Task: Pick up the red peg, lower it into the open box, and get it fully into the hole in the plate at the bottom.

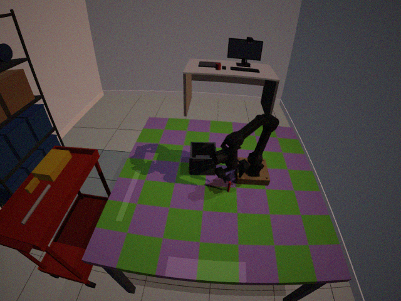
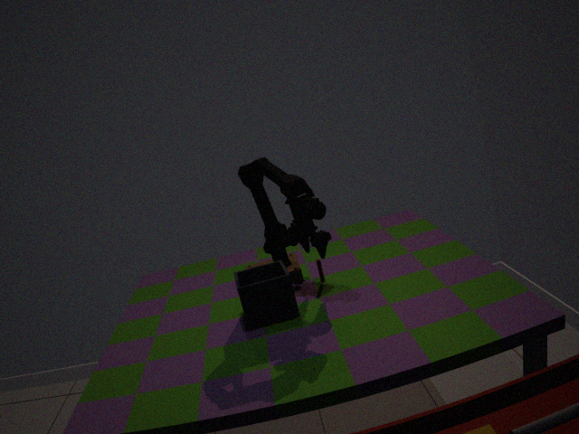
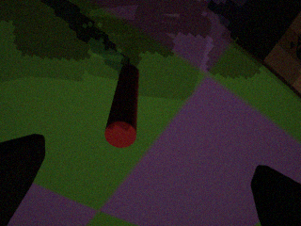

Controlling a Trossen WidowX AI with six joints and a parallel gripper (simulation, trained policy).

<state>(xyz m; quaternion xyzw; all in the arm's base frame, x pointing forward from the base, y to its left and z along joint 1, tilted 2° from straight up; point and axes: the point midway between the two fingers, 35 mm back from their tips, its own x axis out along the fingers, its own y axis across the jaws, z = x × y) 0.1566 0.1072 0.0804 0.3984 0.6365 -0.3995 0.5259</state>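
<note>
The red peg lies 50 mm below my gripper tip and 10 mm ahead of it. Also, from my gripper tip: grey plate (200 mm to the right, 170 mm ahead, 50 mm below).
</note>
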